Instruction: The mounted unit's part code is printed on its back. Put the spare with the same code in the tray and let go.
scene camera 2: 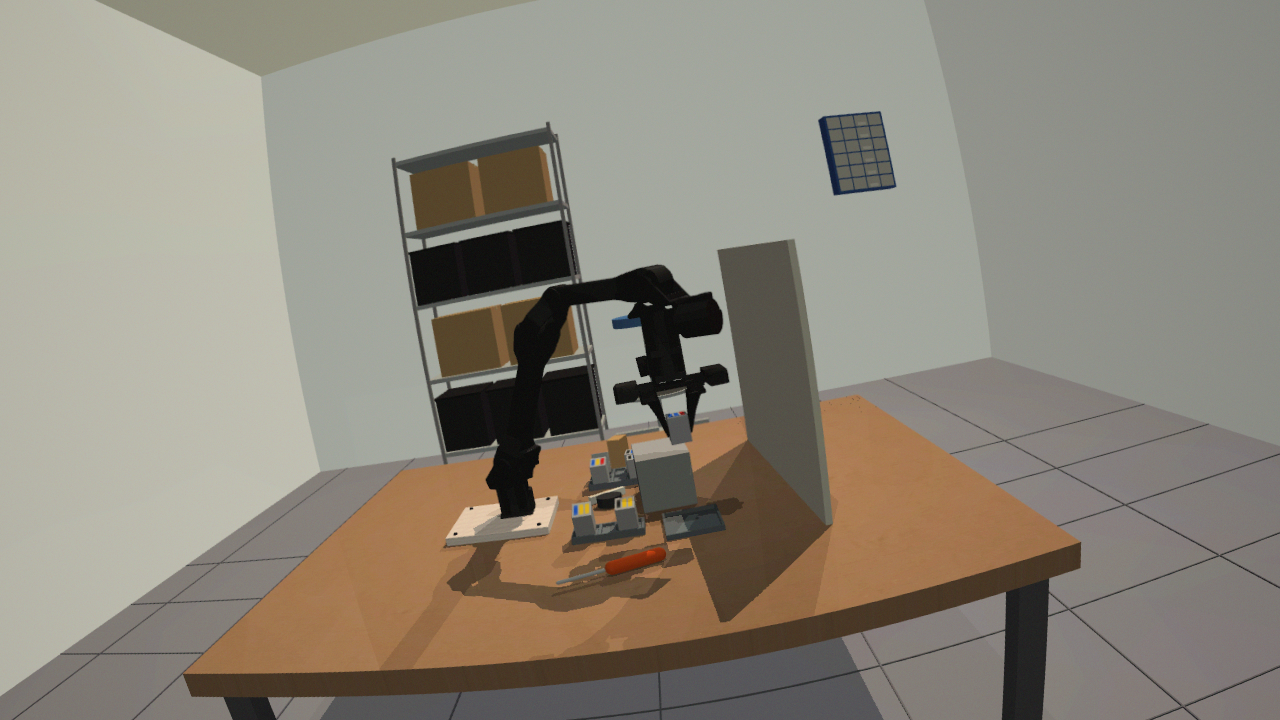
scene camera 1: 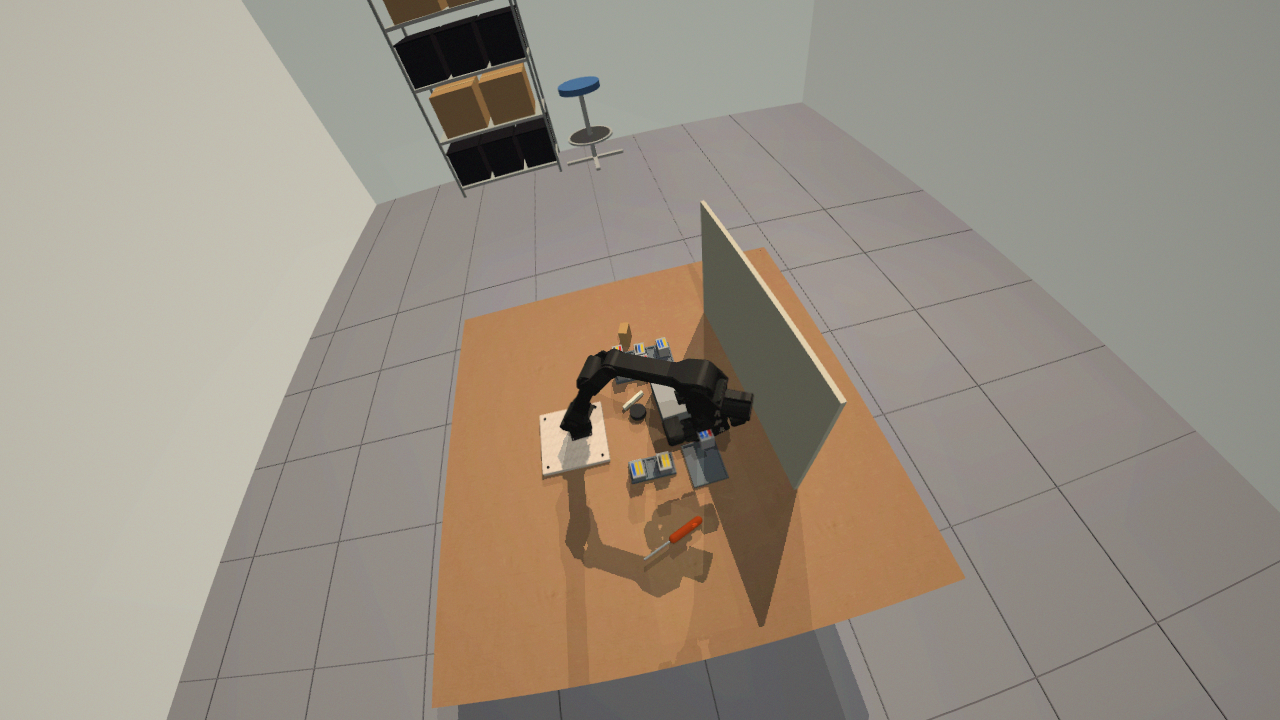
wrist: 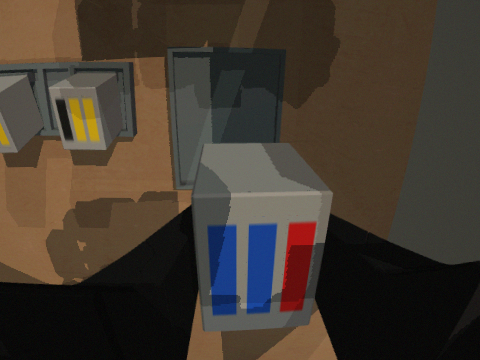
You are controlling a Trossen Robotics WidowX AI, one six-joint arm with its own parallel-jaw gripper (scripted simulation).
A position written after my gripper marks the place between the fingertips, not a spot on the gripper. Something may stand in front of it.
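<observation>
I see an orange screwdriver point(scene camera 2: 648, 557) and a grey panel point(scene camera 2: 763, 287). There is a grey tray point(scene camera 2: 705, 519) too, and I find the grey tray point(scene camera 1: 706, 466) again, as I do the grey tray point(wrist: 220, 94). A grey mounted unit point(scene camera 2: 664, 473) is here as well, the same grey mounted unit point(scene camera 1: 664, 396) that I see from elsewhere. My gripper point(scene camera 2: 679, 434) carries a grey spare. I can also see my gripper point(scene camera 1: 705, 437) and, once more, my gripper point(wrist: 248, 212). The wrist view does not show the orange screwdriver, which is hidden by my gripper.
</observation>
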